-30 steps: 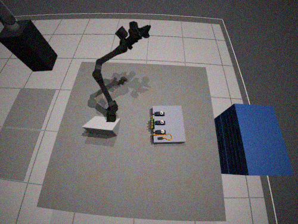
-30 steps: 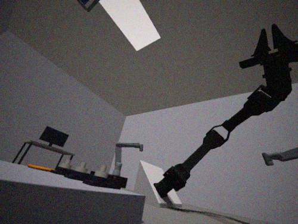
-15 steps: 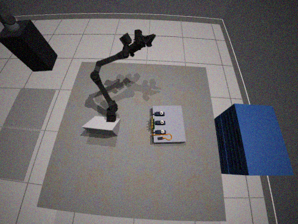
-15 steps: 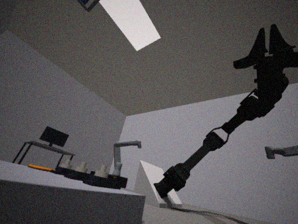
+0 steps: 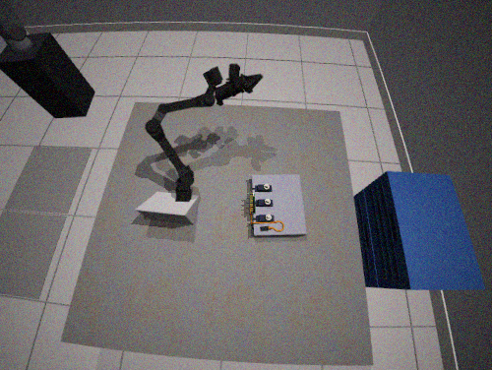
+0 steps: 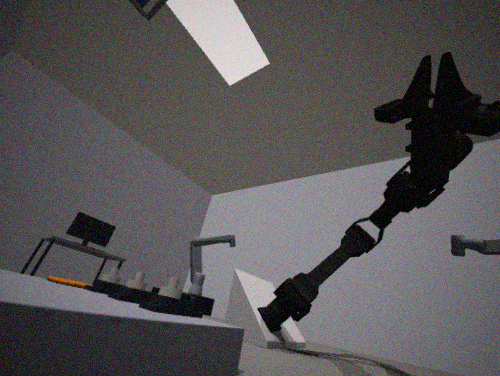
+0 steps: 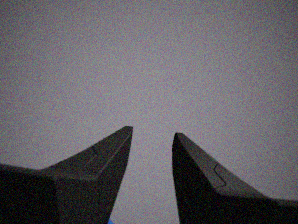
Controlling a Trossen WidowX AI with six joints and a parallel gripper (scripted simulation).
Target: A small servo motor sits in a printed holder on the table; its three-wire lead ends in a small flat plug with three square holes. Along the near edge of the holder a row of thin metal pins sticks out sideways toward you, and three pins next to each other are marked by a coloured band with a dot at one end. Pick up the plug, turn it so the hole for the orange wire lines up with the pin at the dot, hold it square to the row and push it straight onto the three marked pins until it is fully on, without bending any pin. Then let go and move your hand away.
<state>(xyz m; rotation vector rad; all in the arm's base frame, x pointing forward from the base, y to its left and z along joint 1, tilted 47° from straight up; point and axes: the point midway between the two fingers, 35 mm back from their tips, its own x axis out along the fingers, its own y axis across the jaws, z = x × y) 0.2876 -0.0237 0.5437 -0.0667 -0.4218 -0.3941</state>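
My gripper tip is 12 cm short of the grey printed holder, 41 cm to the left of it and 39 cm above it.
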